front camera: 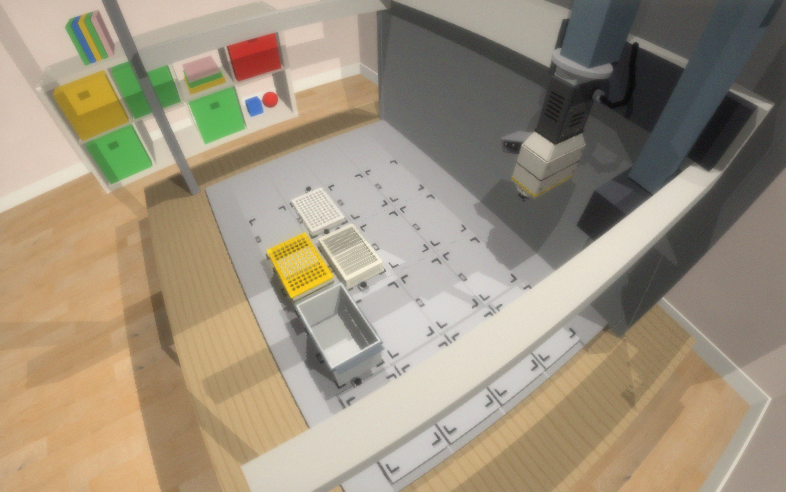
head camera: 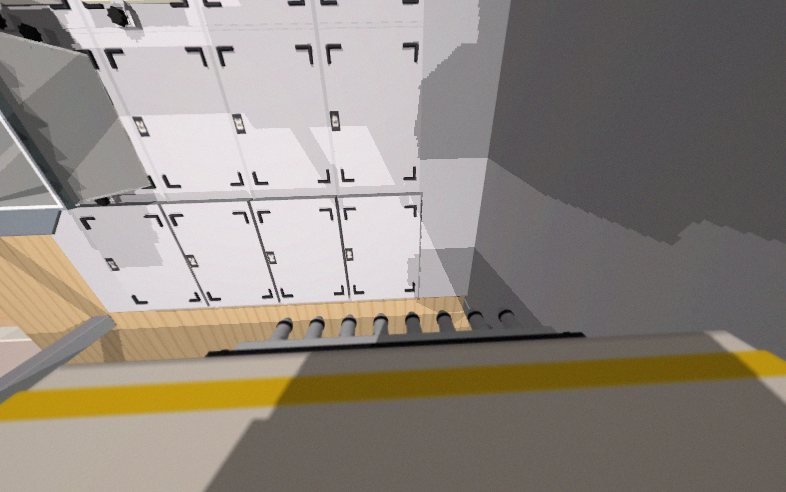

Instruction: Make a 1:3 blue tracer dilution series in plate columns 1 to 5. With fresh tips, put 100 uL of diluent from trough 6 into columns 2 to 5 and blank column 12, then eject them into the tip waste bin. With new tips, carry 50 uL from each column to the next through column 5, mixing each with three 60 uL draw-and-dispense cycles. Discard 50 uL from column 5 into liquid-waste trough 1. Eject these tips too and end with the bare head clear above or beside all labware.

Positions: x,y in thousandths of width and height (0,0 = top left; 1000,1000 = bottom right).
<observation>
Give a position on a grey wall panel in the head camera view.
798,389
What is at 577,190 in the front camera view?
A grey wall panel.
</observation>
